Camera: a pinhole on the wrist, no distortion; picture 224 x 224 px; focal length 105.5 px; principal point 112.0 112.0 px. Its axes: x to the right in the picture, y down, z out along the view. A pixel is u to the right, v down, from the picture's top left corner.
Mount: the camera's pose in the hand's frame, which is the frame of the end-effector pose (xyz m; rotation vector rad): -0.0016 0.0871 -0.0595 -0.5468 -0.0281 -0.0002
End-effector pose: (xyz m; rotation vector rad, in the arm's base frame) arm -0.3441 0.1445 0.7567 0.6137 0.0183 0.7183
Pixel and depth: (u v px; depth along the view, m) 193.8 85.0 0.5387
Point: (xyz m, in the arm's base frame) -0.0873 0.2898 1.3655
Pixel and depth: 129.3 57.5 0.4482
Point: -0.2768 0.0208 1.2007
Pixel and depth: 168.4 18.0 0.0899
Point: -0.3380 0.1787 0.8496
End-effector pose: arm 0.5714 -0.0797 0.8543 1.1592 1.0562 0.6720
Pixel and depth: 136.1 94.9 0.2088
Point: 0.7278 -0.0492 1.0062
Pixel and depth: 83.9 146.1 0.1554
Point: 0.6137 -0.0753 1.0706
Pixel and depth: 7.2 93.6 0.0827
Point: 0.5632 -0.1257 0.9929
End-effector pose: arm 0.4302 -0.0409 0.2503 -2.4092 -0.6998 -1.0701
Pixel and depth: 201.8 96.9 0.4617
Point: 1.0241 0.0558 0.2605
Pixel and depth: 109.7 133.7 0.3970
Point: 0.7662 -0.2034 0.0288
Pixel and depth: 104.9 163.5 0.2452
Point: 0.6528 -0.2496 0.1265
